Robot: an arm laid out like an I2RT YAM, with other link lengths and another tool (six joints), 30 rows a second.
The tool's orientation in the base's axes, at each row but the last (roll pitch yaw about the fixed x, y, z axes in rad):
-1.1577 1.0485 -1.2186
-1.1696 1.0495 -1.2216
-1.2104 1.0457 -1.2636
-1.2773 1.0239 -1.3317
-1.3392 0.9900 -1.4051
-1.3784 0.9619 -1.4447
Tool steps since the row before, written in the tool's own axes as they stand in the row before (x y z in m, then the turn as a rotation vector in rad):
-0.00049 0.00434 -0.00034 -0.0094 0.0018 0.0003
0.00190 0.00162 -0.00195 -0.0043 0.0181 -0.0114
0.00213 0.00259 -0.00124 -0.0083 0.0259 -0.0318
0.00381 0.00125 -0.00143 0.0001 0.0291 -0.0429
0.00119 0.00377 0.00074 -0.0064 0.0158 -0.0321
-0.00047 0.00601 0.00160 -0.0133 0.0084 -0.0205
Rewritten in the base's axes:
0.00003 0.00407 -0.00163 -0.0011 0.0060 0.0074
-0.00144 0.00055 -0.00277 -0.0102 0.0180 -0.0068
-0.00066 0.00127 -0.00328 -0.0302 0.0270 -0.0106
-0.00084 -0.00083 -0.00409 -0.0399 0.0256 -0.0210
0.00119 0.00250 -0.00292 -0.0310 0.0177 -0.0071
0.00209 0.00516 -0.00281 -0.0206 0.0151 0.0040

